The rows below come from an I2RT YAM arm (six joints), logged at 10 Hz.
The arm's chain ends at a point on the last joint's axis. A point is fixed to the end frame.
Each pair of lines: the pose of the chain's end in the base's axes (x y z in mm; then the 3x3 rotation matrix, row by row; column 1 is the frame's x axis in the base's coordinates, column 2 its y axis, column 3 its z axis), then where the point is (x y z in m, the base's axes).
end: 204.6 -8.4 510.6; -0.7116 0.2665 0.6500; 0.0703 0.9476 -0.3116; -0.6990 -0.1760 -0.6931
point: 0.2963 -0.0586 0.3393
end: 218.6 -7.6 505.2; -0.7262 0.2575 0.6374; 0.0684 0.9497 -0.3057; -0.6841 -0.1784 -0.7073
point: 0.3070 -0.0568 0.3318
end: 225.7 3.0 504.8; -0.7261 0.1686 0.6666; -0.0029 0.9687 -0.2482; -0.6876 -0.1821 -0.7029
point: 0.3192 -0.0385 0.3321
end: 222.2 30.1 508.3; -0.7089 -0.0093 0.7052; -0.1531 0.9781 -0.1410; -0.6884 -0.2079 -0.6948
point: 0.3228 0.0018 0.3369
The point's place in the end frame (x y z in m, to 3 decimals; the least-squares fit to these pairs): 0.051 0.007 0.194
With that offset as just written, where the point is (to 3 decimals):
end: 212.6 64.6 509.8; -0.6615 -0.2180 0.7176; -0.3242 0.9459 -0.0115; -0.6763 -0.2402 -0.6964
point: 0.317 0.052 0.339
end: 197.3 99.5 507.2; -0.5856 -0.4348 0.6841; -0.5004 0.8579 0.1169; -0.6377 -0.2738 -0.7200
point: 0.297 0.103 0.333
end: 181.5 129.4 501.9; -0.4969 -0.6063 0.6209; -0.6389 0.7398 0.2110; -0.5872 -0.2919 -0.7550
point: 0.272 0.143 0.323
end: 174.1 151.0 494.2; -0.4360 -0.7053 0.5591; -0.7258 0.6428 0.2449; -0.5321 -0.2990 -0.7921
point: 0.255 0.166 0.311
